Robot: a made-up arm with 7 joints. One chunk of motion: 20 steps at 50 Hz.
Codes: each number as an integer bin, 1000 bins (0 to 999) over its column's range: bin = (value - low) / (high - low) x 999, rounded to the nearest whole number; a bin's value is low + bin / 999 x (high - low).
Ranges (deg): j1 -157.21..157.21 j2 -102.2..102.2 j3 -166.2..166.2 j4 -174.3..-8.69 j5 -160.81..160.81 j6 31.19..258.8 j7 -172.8..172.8
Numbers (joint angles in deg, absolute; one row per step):
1: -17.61 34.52 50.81 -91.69 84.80 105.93 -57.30
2: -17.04 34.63 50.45 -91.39 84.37 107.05 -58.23
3: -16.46 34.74 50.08 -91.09 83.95 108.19 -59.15
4: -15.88 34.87 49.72 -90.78 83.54 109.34 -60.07
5: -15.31 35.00 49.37 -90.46 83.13 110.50 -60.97
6: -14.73 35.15 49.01 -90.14 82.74 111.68 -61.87
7: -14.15 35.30 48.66 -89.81 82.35 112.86 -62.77
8: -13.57 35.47 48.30 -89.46 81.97 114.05 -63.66
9: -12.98 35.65 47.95 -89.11 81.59 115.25 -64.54
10: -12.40 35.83 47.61 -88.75 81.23 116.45 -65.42
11: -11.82 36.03 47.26 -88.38 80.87 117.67 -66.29
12: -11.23 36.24 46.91 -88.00 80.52 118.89 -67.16
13: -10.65 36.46 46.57 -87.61 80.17 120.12 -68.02
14: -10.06 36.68 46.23 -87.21 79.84 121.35 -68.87
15: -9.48 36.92 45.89 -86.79 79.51 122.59 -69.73
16: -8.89 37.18 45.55 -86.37 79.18 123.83 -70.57
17: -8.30 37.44 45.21 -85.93 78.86 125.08 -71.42
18: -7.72 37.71 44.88 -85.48 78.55 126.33 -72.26
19: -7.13 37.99 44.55 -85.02 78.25 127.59 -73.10
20: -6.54 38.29 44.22 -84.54 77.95 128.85 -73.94
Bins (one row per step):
1: 444 668 652 498 763 328 334
2: 445 669 651 500 762 333 331
3: 447 669 650 502 760 338 329
4: 449 670 649 504 759 343 326
5: 451 671 648 506 758 348 323
6: 453 671 647 508 757 353 321
7: 455 672 646 510 755 358 318
8: 456 673 645 512 754 364 315
9: 458 674 644 514 753 369 313
10: 460 675 643 516 752 374 310
11: 462 676 642 518 751 380 308
12: 464 677 640 521 750 385 305
13: 466 678 639 523 749 390 303
14: 468 679 638 525 747 396 300
15: 469 680 637 528 746 401 298
16: 471 681 636 530 745 407 296
17: 473 682 635 533 744 412 293
18: 475 684 634 536 743 418 291
19: 477 685 633 539 743 423 288
20: 479 687 632 541 742 429 286

